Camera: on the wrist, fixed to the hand. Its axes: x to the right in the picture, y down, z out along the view.
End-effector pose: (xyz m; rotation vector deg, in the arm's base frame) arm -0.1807 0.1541 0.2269 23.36 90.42 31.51
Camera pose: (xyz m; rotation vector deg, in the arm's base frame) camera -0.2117 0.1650 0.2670 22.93 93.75 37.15
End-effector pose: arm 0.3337 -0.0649 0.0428 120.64 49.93 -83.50
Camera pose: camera 0.3722 -0.0745 0.0762 123.45 49.39 -75.66
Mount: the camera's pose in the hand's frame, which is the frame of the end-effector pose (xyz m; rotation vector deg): -0.0241 0.0339 -0.0310 -2.46 4.79 3.09
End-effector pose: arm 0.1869 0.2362 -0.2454 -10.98 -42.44 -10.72
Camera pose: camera 0.1976 0.2640 -0.2879 -13.92 -37.13 -9.10
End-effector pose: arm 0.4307 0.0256 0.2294 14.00 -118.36 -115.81
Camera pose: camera 0.4643 0.0037 0.2624 14.78 -112.06 -113.83
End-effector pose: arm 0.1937 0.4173 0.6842 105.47 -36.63 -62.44
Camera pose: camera 0.2093 0.4326 0.7312 103.82 -34.87 -56.09
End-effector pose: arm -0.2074 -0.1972 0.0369 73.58 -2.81 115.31
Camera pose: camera -0.2459 -0.2230 0.0137 67.74 -5.03 120.19
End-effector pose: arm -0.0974 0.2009 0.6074 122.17 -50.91 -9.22
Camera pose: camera -0.1216 0.2214 0.6484 117.91 -50.71 -3.57
